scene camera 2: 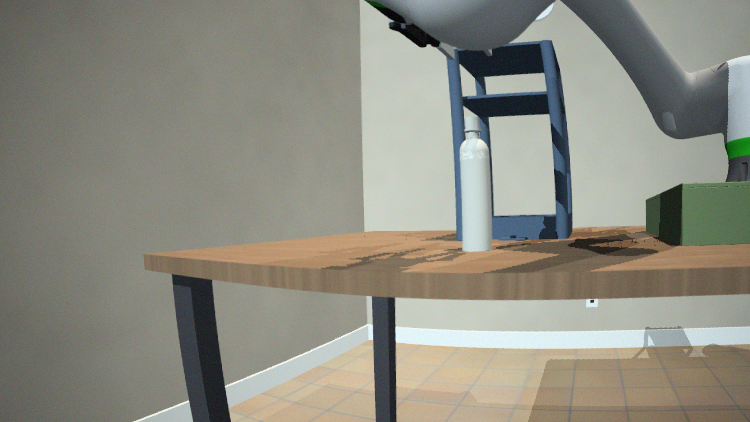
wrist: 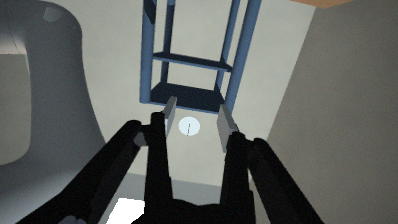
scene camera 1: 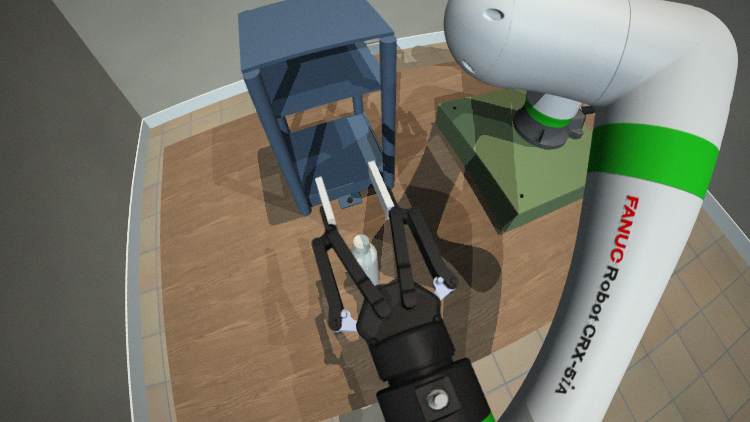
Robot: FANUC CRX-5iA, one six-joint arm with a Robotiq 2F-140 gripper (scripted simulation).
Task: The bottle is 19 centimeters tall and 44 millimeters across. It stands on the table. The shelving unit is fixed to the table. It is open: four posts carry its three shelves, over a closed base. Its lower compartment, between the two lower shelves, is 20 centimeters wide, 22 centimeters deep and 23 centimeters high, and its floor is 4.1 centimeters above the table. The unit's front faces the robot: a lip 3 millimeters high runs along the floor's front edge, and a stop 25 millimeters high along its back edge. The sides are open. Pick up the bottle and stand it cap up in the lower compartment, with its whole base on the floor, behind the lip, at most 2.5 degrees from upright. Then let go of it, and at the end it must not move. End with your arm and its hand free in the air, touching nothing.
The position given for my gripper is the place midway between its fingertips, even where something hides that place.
Note:
In view: my gripper (scene camera 1: 346, 176), a white bottle (scene camera 2: 474, 154) and a blue shelving unit (scene camera 1: 313, 73).
The white bottle also shows in scene camera 1 (scene camera 1: 365, 252). My gripper also shows in scene camera 2 (scene camera 2: 470, 50) and in the wrist view (wrist: 197, 110).

